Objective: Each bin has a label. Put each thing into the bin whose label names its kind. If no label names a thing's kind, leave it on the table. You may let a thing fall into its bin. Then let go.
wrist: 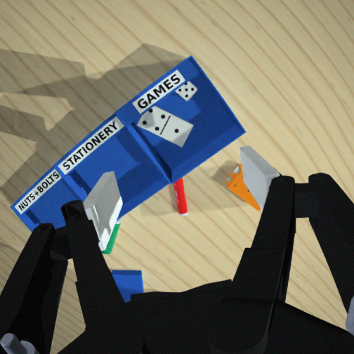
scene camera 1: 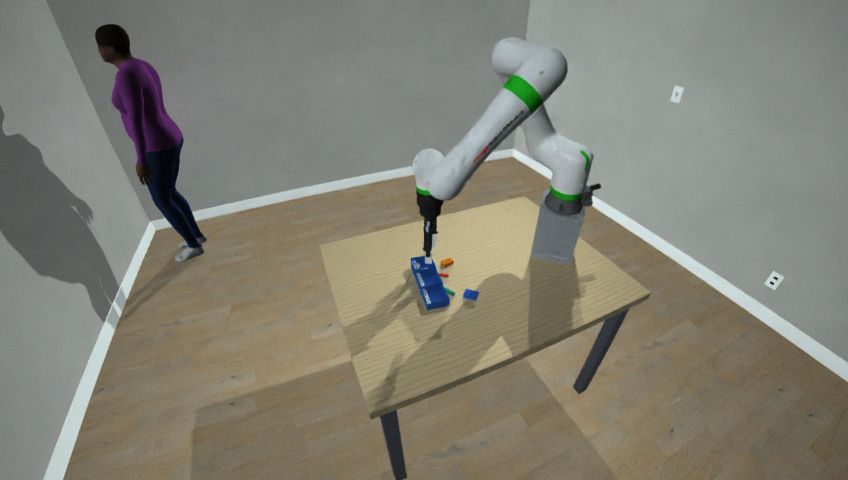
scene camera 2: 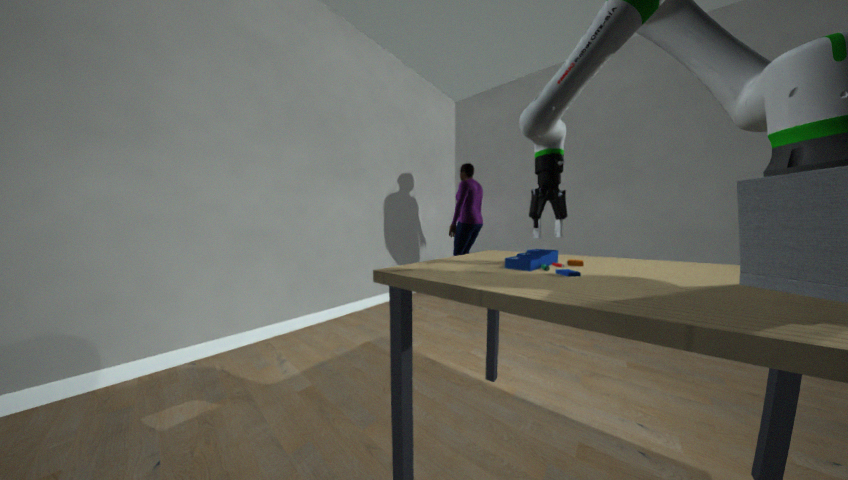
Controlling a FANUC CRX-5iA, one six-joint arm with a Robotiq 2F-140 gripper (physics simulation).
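Where they show: gripper, fingertip midpoint: (scene camera 1: 430,254) (scene camera 2: 548,237); arm's base, link origin: (scene camera 1: 563,203) (scene camera 2: 821,169).
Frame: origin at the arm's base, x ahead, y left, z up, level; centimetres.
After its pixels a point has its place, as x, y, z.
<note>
A blue three-part bin block (scene camera 1: 437,295) @(56.5, 7.7, -24.3) (scene camera 2: 520,262) @(57.1, 13.2, -22.6) has labels NUTS+BOLTS, STATIONERY and GAMES. In the wrist view a white die (wrist: 187,90) and a white domino (wrist: 165,126) lie in the GAMES bin (wrist: 220,125). The STATIONERY bin (wrist: 102,156) shows bare floor; the NUTS+BOLTS bin (wrist: 50,204) is partly hidden. A red cylinder (wrist: 180,197) (scene camera 1: 443,275) @(50.4, -1.9, -24.2), a green cylinder (wrist: 112,241) (scene camera 1: 449,291) @(51.7, 7.8, -23.7), an orange piece (wrist: 240,186) (scene camera 1: 446,262) @(46.7, -7.9, -23.2) and a blue block (wrist: 131,284) (scene camera 1: 470,294) @(44.8, 11.7, -24.0) lie outside on the table. My gripper (scene camera 1: 428,259) @(54.5, -5.5, -15.3) (scene camera 2: 547,230) @(54.5, -5.5, -15.3) (wrist: 178,175) is open and empty above the block's GAMES end.
The wooden table (scene camera 1: 535,237) (scene camera 2: 654,285) @(26.1, 12.7, -25.0) carries the robot's grey pedestal (scene camera 1: 556,234) @(4.8, 5.4, -10.2) (scene camera 2: 791,231) @(5.0, 4.9, -12.4) on the far side from the bins. A person in a purple top (scene camera 1: 145,107) (scene camera 2: 470,199) stands on the floor beyond the table.
</note>
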